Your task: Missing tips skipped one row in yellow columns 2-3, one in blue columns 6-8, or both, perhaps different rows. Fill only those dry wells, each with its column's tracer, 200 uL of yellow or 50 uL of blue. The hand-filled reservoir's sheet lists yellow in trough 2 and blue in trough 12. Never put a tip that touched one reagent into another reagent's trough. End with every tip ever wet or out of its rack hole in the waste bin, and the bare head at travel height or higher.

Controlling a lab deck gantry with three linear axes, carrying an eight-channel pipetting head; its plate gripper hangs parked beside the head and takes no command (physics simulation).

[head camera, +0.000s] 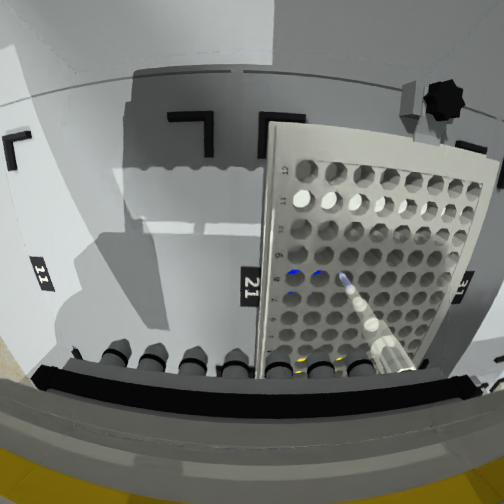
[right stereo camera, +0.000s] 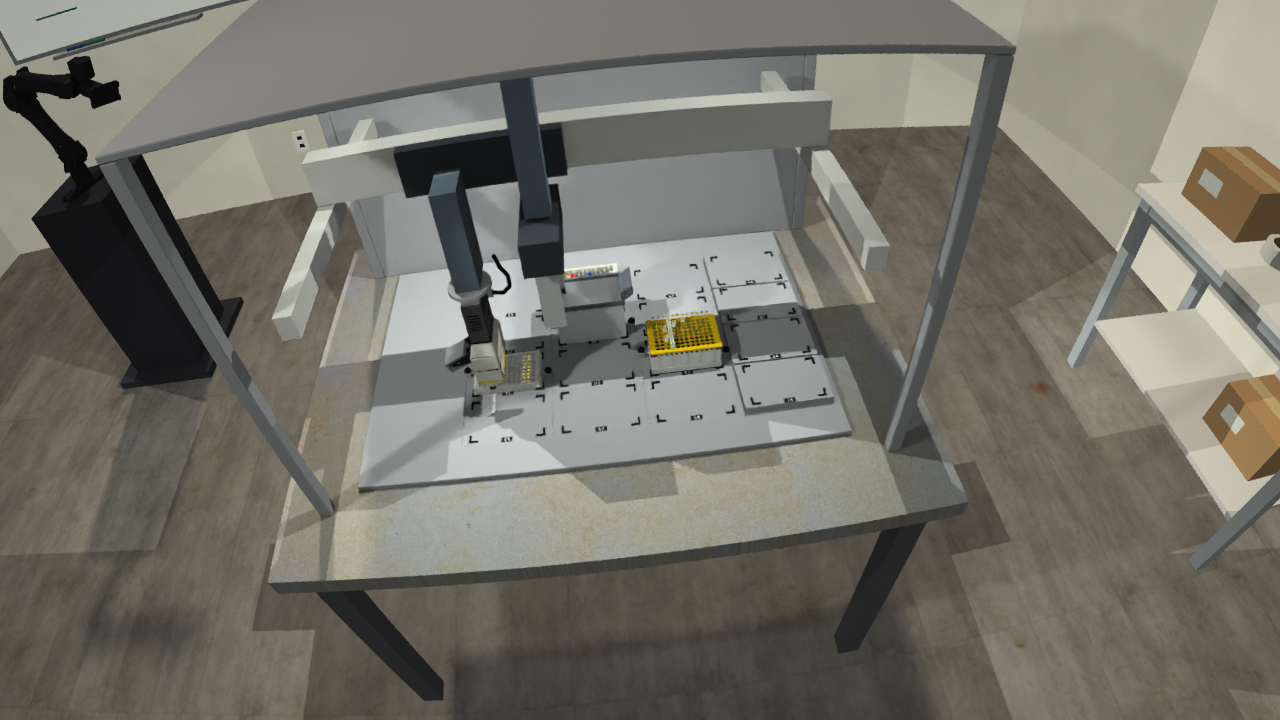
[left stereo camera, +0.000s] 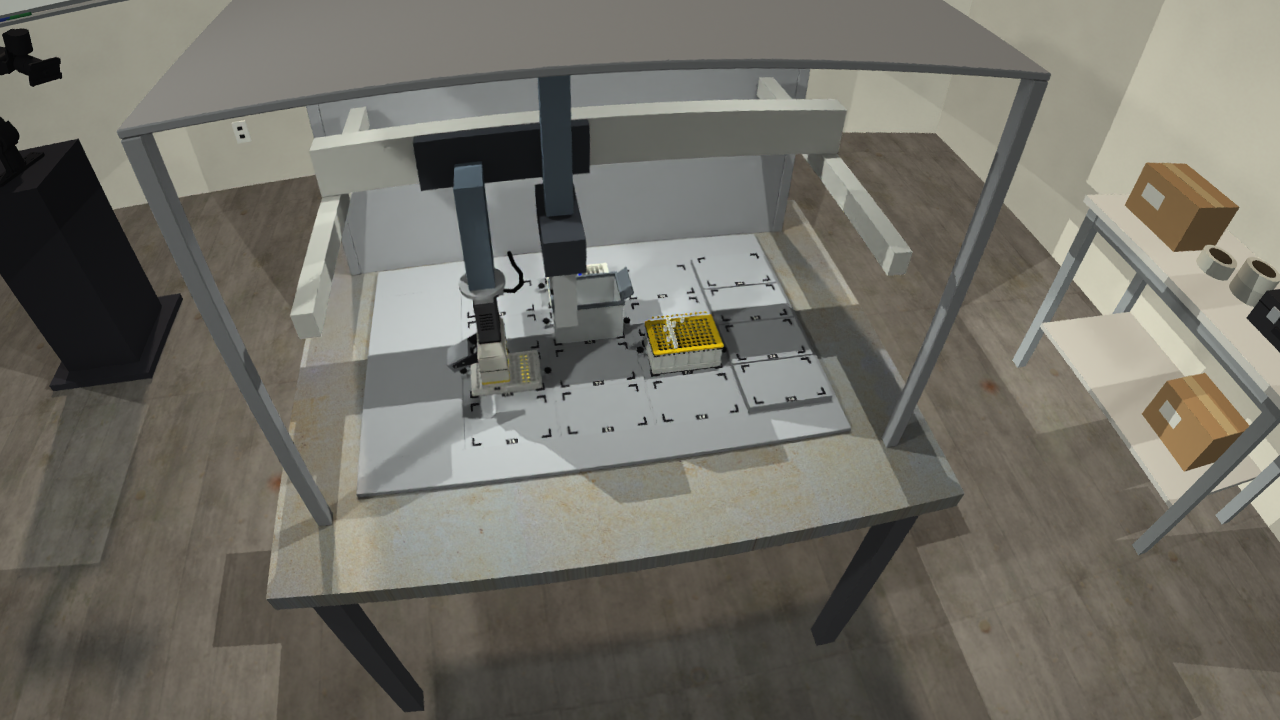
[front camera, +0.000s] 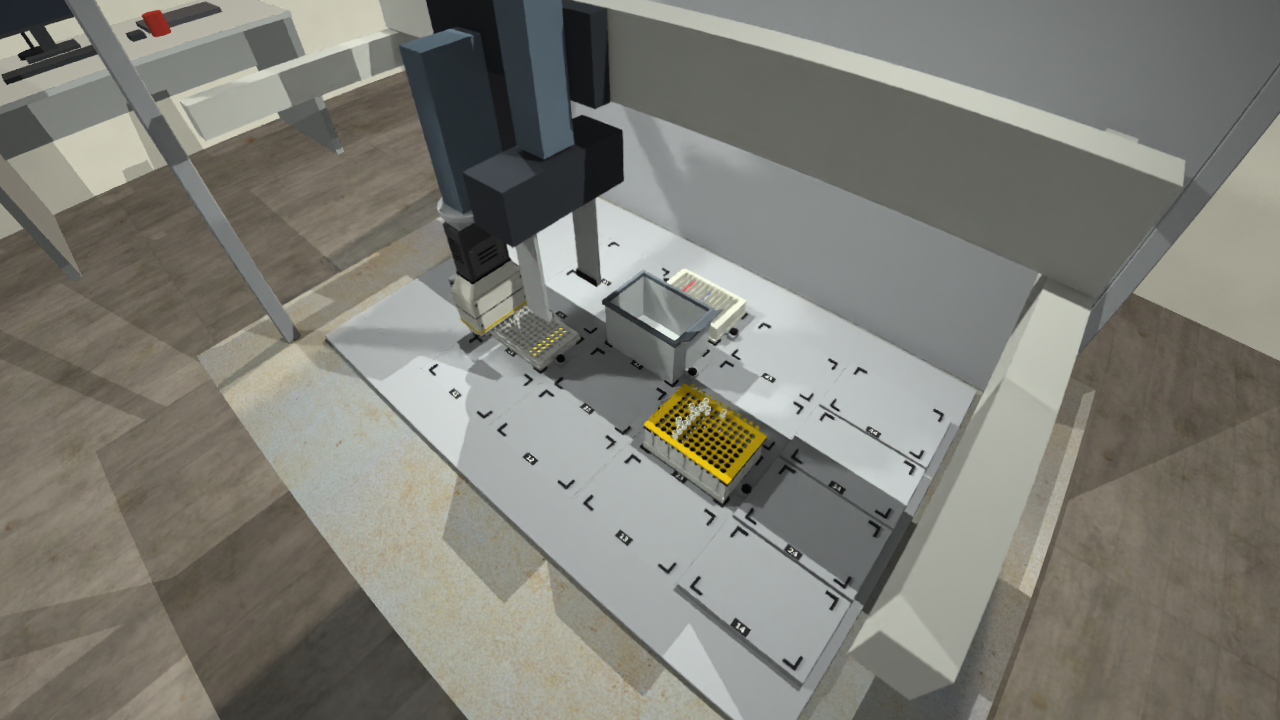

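Observation:
The head camera shows a clear tip point(head camera: 389, 355). The right stereo camera shows a grey back wall point(right stereo camera: 651, 200), and the grey back wall is also visible in the left stereo camera view point(left stereo camera: 619, 203).

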